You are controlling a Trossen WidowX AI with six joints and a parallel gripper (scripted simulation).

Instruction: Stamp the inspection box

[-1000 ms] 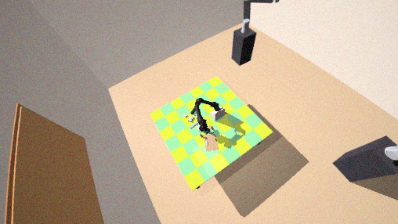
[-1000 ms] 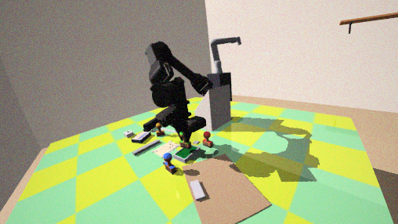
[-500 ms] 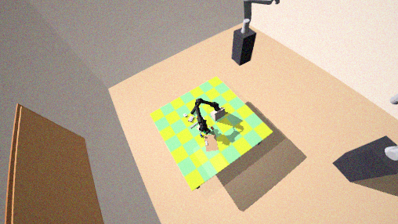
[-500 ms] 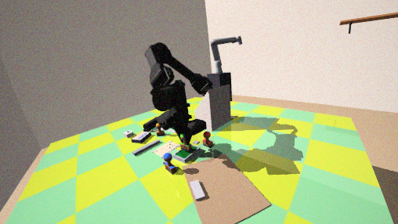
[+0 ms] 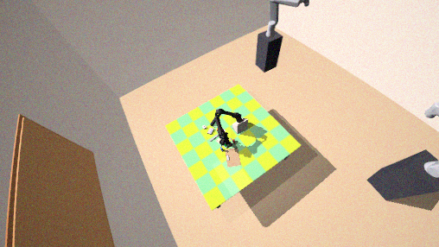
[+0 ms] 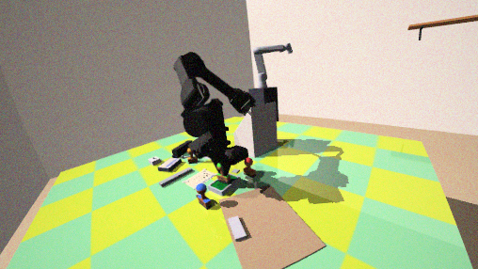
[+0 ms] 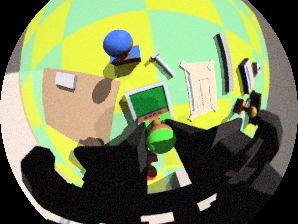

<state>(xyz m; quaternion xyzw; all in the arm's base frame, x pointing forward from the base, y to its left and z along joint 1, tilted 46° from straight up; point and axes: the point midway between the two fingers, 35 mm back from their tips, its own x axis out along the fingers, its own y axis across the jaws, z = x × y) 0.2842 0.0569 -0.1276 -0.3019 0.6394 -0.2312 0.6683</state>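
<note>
The green ink pad is 4 cm below my gripper tip. Also, from my gripper tip: red-knobbed stamp (9 cm behind, 1 cm to the left, 2 cm below); then white card (4 cm ahead, 10 cm to the right, 4 cm below); then blue-knobbed stamp (9 cm ahead, 3 cm to the left, 2 cm below).
</note>
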